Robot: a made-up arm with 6 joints. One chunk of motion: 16 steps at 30 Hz.
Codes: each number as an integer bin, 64 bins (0 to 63) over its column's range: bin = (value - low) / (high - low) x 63, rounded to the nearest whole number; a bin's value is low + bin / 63 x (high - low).
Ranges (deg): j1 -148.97..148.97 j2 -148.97..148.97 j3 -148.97..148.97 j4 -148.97..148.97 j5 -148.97..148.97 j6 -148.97..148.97
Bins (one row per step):
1: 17 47 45 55 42 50
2: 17 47 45 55 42 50
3: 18 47 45 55 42 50
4: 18 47 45 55 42 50
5: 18 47 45 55 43 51
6: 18 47 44 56 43 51
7: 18 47 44 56 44 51
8: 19 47 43 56 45 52
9: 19 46 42 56 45 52
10: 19 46 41 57 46 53
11: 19 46 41 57 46 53
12: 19 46 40 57 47 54
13: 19 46 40 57 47 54
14: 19 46 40 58 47 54
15: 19 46 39 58 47 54
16: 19 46 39 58 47 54
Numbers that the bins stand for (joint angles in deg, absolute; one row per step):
1: -68.57 73.30 63.84 111.14 49.66 87.49
2: -68.57 73.30 63.84 111.14 49.66 87.49
3: -63.84 73.30 63.84 111.14 49.66 87.49
4: -63.84 73.30 63.84 111.14 49.66 87.49
5: -63.84 73.30 63.84 111.14 54.39 92.22
6: -63.84 73.30 59.12 115.87 54.39 92.22
7: -63.84 73.30 59.12 115.87 59.12 92.22
8: -59.12 73.30 54.39 115.87 63.84 96.95
9: -59.12 68.57 49.66 115.87 63.84 96.95
10: -59.12 68.57 44.93 120.59 68.57 101.68
11: -59.12 68.57 44.93 120.59 68.57 101.68
12: -59.12 68.57 40.20 120.59 73.30 106.41
13: -59.12 68.57 40.20 120.59 73.30 106.41
14: -59.12 68.57 40.20 125.32 73.30 106.41
15: -59.12 68.57 35.47 125.32 73.30 106.41
16: -59.12 68.57 35.47 125.32 73.30 106.41

